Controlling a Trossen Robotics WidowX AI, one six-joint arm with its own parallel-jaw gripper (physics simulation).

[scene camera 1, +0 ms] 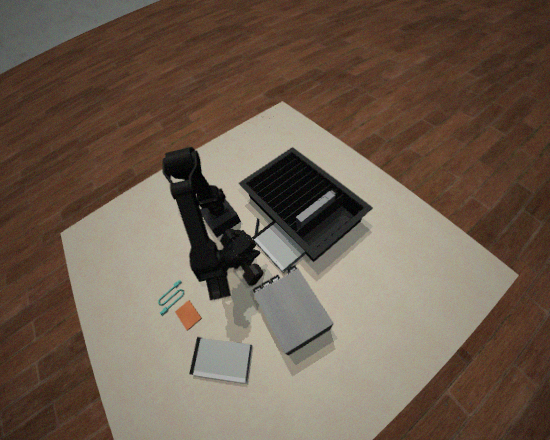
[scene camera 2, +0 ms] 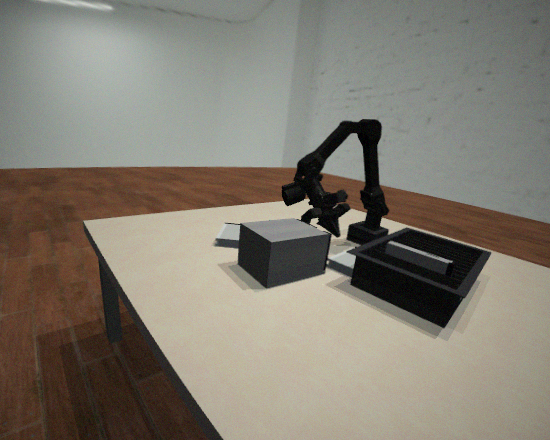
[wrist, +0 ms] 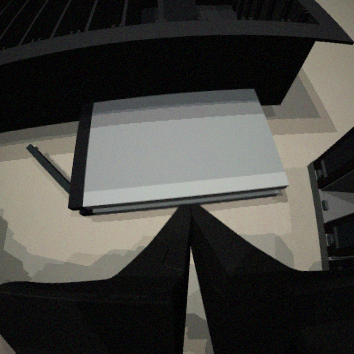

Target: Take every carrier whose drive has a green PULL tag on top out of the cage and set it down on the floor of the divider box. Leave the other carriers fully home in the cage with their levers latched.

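Where they show: gripper, fingertip midpoint: (scene camera 1: 259,252) (scene camera 2: 338,236) (wrist: 188,211); arm's base at its link origin: (scene camera 1: 217,209) (scene camera 2: 371,226).
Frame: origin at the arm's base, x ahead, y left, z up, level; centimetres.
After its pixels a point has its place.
The grey cage (scene camera 1: 295,312) @(x 48.7, y 1.1, z 5.9 cm) (scene camera 2: 270,240) @(x 56.5, y 6.6, z 5.8 cm) (wrist: 318,220) @(x 37.0, y 3.8, z -5.7 cm) stands on the table; black carrier fronts show at its open face, with an empty bay between them. One carrier (scene camera 1: 280,246) @(x 25.9, y 11.0, z -3.4 cm) (scene camera 2: 342,262) @(x 32.1, y 10.6, z -3.4 cm) (wrist: 182,150) @(x 25.4, y 9.5, z -3.4 cm) lies flat on the table against the divider box (scene camera 1: 345,234) @(x 35.5, y 32.7, z -5.8 cm) (scene camera 2: 400,290) @(x 35.7, y 29.8, z -1.8 cm) (wrist: 175,65) @(x 24.9, y 16.2, z -0.5 cm), its lever (scene camera 1: 257,227) @(x 13.9, y 8.8, z -4.2 cm) (wrist: 50,167) @(x 13.9, y 8.5, z -3.9 cm) swung out. Another carrier (scene camera 1: 317,207) @(x 25.5, y 27.6, z 4.9 cm) (scene camera 2: 420,258) @(x 25.9, y 29.1, z 3.8 cm) stands on edge inside the box. A third carrier (scene camera 1: 222,360) @(x 45.9, y -23.9, z -3.3 cm) (scene camera 2: 228,235) @(x 49.7, y -21.6, z -3.4 cm) lies flat beyond the cage. No green tag can be made out. My gripper (scene camera 2: 338,235) @(x 25.5, y 3.4, z 0.9 cm) (wrist: 188,211) @(x 25.5, y 3.4, z 0.9 cm) is shut and empty, its tips by the long edge of the carrier near the box.
An orange square (scene camera 1: 188,315) @(x 27.1, y -27.6, z -5.6 cm) and a teal cable (scene camera 1: 171,298) @(x 17.9, y -30.7, z -5.6 cm) lie on the table on the arm's side. The box's raised rim and wall stand close behind the flat carrier. The cage's open face is near the gripper, to the right in the wrist view.
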